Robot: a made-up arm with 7 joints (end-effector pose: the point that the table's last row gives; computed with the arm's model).
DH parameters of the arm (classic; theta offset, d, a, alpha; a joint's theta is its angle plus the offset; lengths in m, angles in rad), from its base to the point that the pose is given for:
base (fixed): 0 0.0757 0 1.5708
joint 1: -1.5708 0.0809 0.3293 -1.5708
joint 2: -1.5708 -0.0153 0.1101 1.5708
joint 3: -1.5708 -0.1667 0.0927 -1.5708
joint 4: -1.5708 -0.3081 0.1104 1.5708
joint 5: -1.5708 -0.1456 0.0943 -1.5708
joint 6: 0 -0.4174 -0.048 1.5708
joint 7: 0 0.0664 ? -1.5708
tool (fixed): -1.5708 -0.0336 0 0
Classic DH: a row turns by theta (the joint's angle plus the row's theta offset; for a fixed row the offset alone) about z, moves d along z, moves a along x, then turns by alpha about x.
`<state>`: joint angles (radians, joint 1 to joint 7).
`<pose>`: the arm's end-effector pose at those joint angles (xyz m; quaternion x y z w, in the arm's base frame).
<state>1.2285 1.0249 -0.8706 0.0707 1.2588 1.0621 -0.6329</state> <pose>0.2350 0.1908 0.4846 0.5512 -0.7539 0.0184 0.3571</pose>
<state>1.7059 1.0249 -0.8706 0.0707 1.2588 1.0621 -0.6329</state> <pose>0.0209 0.1908 0.5468 0.5312 -0.8169 0.1482 0.1687</pose>
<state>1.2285 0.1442 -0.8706 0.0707 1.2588 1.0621 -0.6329</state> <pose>0.5163 0.2812 0.3843 0.1449 -0.9006 -0.0188 0.4093</pose>
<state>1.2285 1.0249 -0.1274 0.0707 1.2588 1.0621 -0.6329</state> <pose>-0.0754 0.2962 0.1300 0.4922 -0.7751 0.3447 0.1955</pose>
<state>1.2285 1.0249 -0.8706 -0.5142 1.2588 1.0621 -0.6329</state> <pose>0.2749 0.2126 0.4881 0.6994 -0.5422 0.1146 0.4515</pose>
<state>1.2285 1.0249 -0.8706 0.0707 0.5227 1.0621 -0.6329</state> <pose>0.3913 0.3339 0.3366 0.3070 -0.7186 0.0911 0.6174</pose>
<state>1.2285 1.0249 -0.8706 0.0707 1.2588 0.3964 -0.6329</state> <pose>0.2534 0.2989 0.4108 0.7160 -0.4982 0.0299 0.4880</pose>
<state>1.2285 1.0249 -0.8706 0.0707 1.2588 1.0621 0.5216</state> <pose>0.1943 0.2889 0.6181 -0.6568 0.6216 -0.4268 0.0016</pose>
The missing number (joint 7, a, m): -0.1526
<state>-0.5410 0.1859 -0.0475 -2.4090 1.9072 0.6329 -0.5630</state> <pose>-0.2492 0.5196 -0.4272 0.2296 0.7379 -0.5537 0.3103</pose>
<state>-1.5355 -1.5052 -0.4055 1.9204 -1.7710 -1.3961 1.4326</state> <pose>-0.1084 -0.4920 0.3956 0.3166 -0.7267 0.5211 0.3166</pose>
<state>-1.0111 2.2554 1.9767 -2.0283 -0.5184 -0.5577 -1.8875</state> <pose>-0.5713 0.1456 -0.1179 -0.7355 -0.2409 0.2505 0.5816</pose>
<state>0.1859 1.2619 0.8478 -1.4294 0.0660 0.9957 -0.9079</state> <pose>-0.4024 0.1137 -0.4736 0.0758 -0.2571 0.8615 0.4312</pose>
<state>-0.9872 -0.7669 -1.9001 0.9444 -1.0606 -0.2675 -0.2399</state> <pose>-0.5277 -0.1961 -0.1987 0.8920 0.2009 0.4000 0.0621</pose>
